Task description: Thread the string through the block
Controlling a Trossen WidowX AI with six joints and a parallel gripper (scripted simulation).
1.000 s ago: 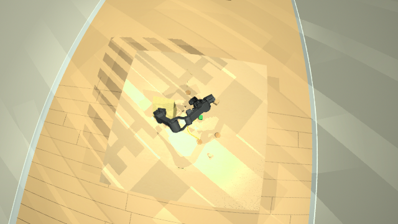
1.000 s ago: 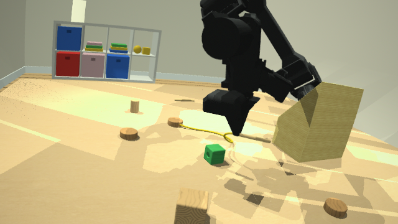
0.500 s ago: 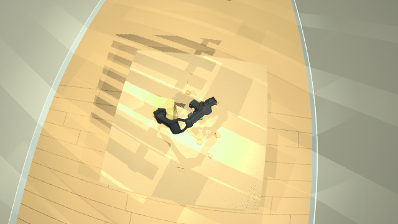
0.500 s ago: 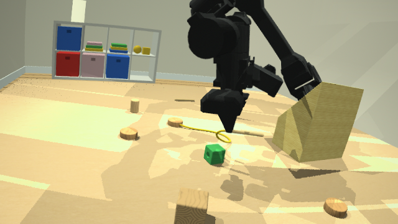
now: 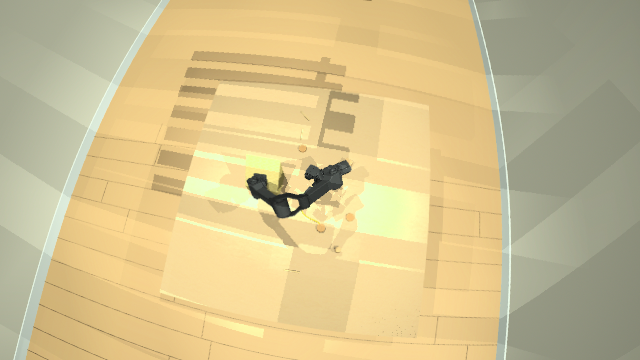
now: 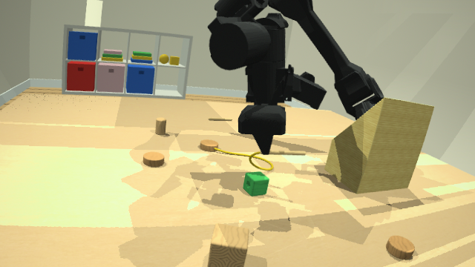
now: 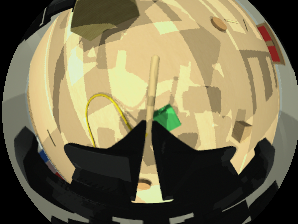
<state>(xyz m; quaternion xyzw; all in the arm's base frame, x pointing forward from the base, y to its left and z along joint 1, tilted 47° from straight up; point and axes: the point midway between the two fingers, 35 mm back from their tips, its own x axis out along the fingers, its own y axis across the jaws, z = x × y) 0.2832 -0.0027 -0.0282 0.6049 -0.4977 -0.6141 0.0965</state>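
The green cube is 20 mm ahead of my gripper tip, 20 mm to the left of it and 50 mm below it. Round my gripper tip: wooden block (120 mm ahead, 170 mm to the left, 40 mm below); peg (140 mm ahead, 270 mm to the right, 40 mm below); round wooden button (40 mm ahead, 180 mm to the right, 60 mm below).
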